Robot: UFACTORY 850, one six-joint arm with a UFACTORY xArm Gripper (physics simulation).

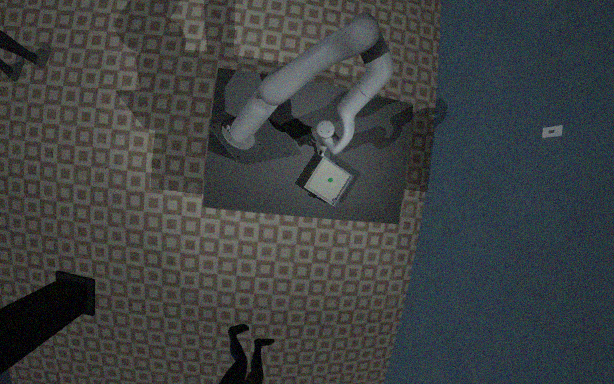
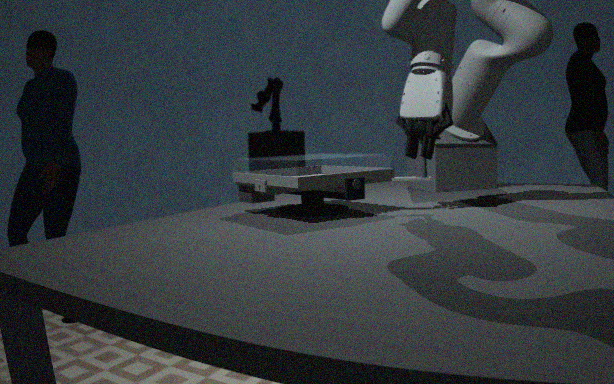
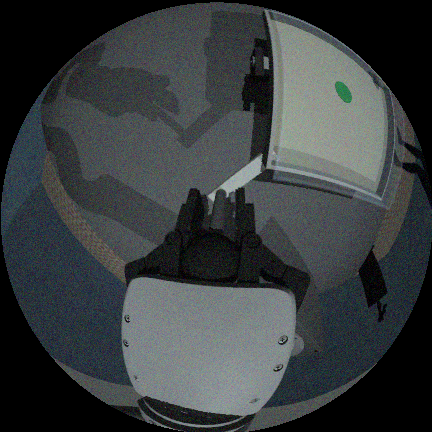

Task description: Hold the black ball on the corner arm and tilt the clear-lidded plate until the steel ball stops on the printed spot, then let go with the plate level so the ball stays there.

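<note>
The clear-lidded plate [image 1: 320, 184] [image 2: 345, 175] [image 3: 310, 135] looks near level on its central stand. The printed green spot [image 1: 330, 180] [image 3: 343, 92] shows on its floor. A small dark bead, seemingly the steel ball [image 1: 334, 200] [image 3: 376, 82], is at the corner opposite the white corner arm [image 2: 411, 178] [image 3: 237, 177], away from the spot. My gripper [image 2: 419, 156] [image 3: 218, 198] points down above the arm's end and is shut on the black ball [image 3: 210, 256], which shows as a dark round shape between the fingers, with its post [image 3: 220, 212] below. Ball contact is partly hidden.
The plate's stand [image 2: 312, 198] rests on the grey table [image 2: 200, 280]. The robot's base block [image 2: 466, 167] stands behind the gripper at the right. A dark small arm on a box [image 2: 276, 145] and two people [image 2: 47, 120] [image 2: 586, 95] are in the background.
</note>
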